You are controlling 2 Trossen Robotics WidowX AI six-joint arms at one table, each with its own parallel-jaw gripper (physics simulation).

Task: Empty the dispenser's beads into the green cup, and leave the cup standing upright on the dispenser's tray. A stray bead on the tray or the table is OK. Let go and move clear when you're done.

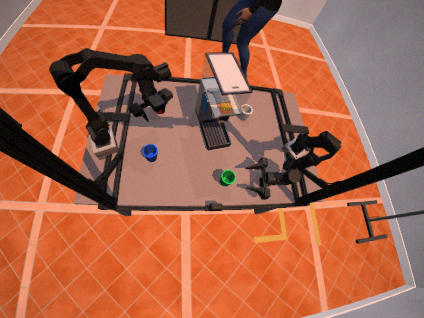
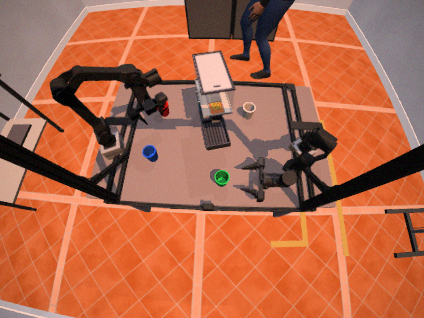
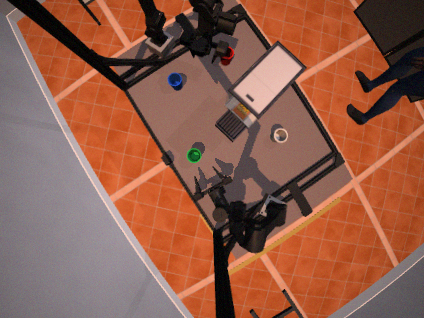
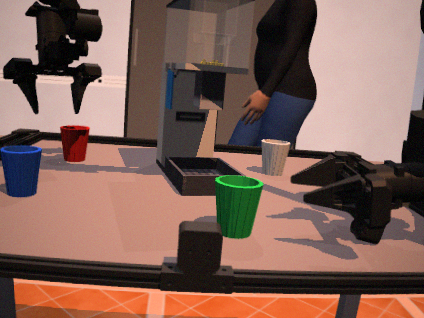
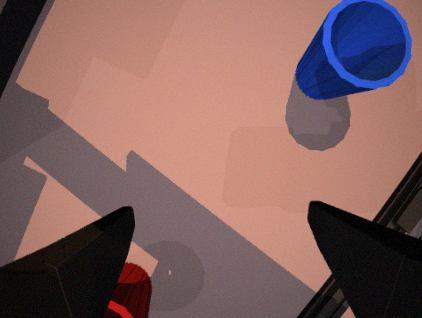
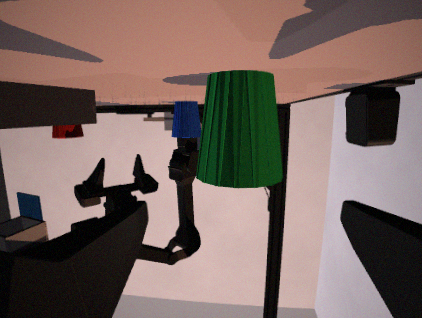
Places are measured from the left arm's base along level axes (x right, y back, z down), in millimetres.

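Pixels of known places: left gripper, between the fingertips: [image 1: 155, 117] [image 2: 154, 119] [image 3: 203, 60] [image 4: 57, 113] [image 5: 221, 213] [image 6: 121, 156]; right gripper, between the fingertips: [image 1: 245, 177] [image 2: 240, 178] [image 3: 203, 171] [image 4: 296, 188] [image 6: 244, 210]; left arm's base, origin of its link: [image 1: 102, 140] [image 2: 109, 142] [image 3: 159, 39]; right arm's base, origin of its link: [image 1: 296, 148] [image 3: 273, 208].
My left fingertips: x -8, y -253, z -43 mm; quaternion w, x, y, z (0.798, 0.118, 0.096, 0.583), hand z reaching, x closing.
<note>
For each thing: its top centre in the pictures, then the offset to it from my left fingertips. "*": a spot on its surface instead.
- green cup, centre of its top: [image 6: 238, 176] [image 4: 239, 180] [image 2: 222, 177] [image 1: 228, 176] [image 3: 194, 155] dx +364, dy -205, dz +43 mm
- dispenser, a spot on its surface: [image 4: 185, 142] * dx -3, dy -278, dz +58 mm
- blue part, a spot on its surface: [image 4: 169, 89] * dx +43, dy -215, dz -60 mm
- blue cup, centre of its top: [image 5: 369, 40] [image 4: 21, 148] [image 6: 186, 136] [image 1: 150, 150] [image 2: 148, 151] [image 3: 174, 79] dx +129, dy +70, dz +43 mm
- red cup, centre of its top: [image 4: 75, 127] [image 6: 68, 137] [image 3: 226, 52] dx -117, dy -51, dz +43 mm
- white cup, centre of its top: [image 4: 275, 141] [image 3: 281, 135] [image 2: 249, 107] [image 1: 247, 109] dx +62, dy -475, dz +43 mm
The green cup [image 1: 228, 177] [image 2: 222, 177] [image 3: 194, 155] [image 4: 238, 207] [image 6: 241, 130] stands upright on the table near the front edge. The dispenser [image 4: 185, 142] stands at the back, with yellow beads [image 1: 225, 106] [image 2: 216, 106] [image 4: 212, 62] in its clear hopper and a blue part [image 4: 169, 89] on its side. Its dark tray [image 4: 195, 185] has no cup on it. My right gripper [image 1: 238, 176] [image 2: 235, 177] [image 4: 298, 189] [image 6: 244, 210] is open, low and level, its fingertips pointing at the green cup from the right, a little short of it. My left gripper [image 4: 56, 113] [image 5: 221, 213] is open and empty, high at the back left.
A blue cup [image 1: 150, 152] [image 4: 21, 171] stands at the left, a red cup [image 4: 75, 143] at the back left under my left gripper, and a white cup [image 1: 246, 110] [image 4: 275, 157] right of the dispenser. A black block [image 4: 200, 247] sits on the front rail.
</note>
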